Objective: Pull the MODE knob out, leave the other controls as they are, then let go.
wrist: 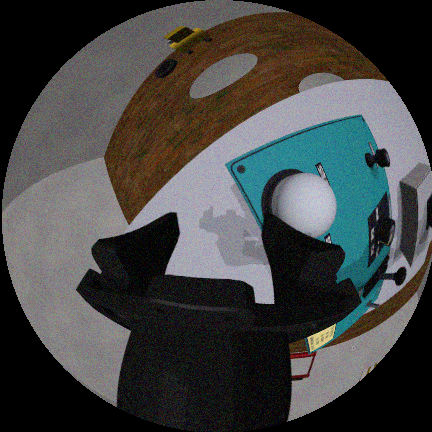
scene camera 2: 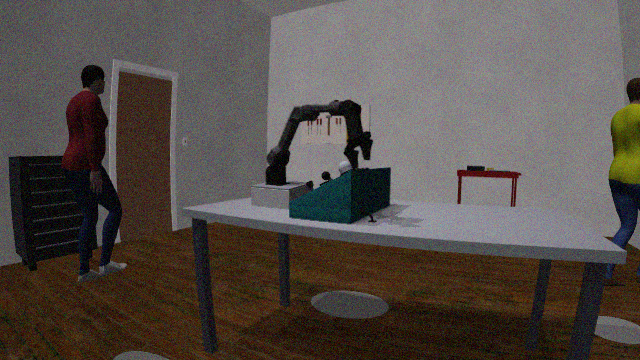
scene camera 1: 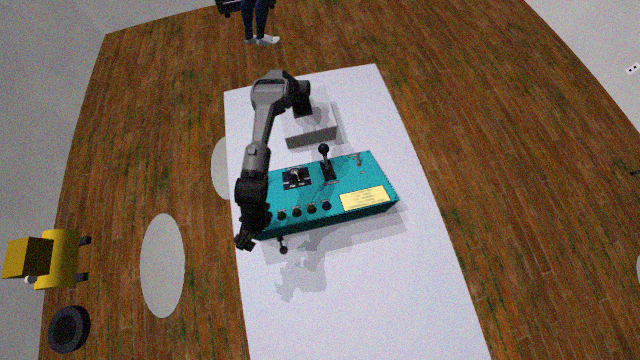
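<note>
The teal control box [scene camera 1: 327, 194] [scene camera 2: 371, 195] [wrist: 342, 155] stands on the table. No label reads as MODE, so I cannot tell which control it is. A stubby black knob [wrist: 381, 158] sits on the sloped top in the wrist view; the arm hides it in scene camera 1. Another black knob [scene camera 1: 283, 249] [scene camera 2: 372, 219] sticks out low from the box's tall side. A large white dome [scene camera 2: 344, 166] [wrist: 306, 205] sits near the top corner. My gripper [scene camera 1: 245, 244] [scene camera 2: 361, 159] [wrist: 219, 223] is open and empty, above that corner, with one finger overlapping the dome in the wrist view.
The box also carries a rotary selector [scene camera 1: 297, 176] [wrist: 385, 231], a ball-topped lever [scene camera 1: 323, 149] [wrist: 399, 275], a small toggle [scene camera 1: 358, 160], a row of round controls [scene camera 1: 311, 208] and a yellow plate [scene camera 1: 365, 198]. The arm's grey base block [scene camera 1: 311, 137] [scene camera 2: 272, 195] stands beside it on the white table [scene camera 1: 370, 300].
</note>
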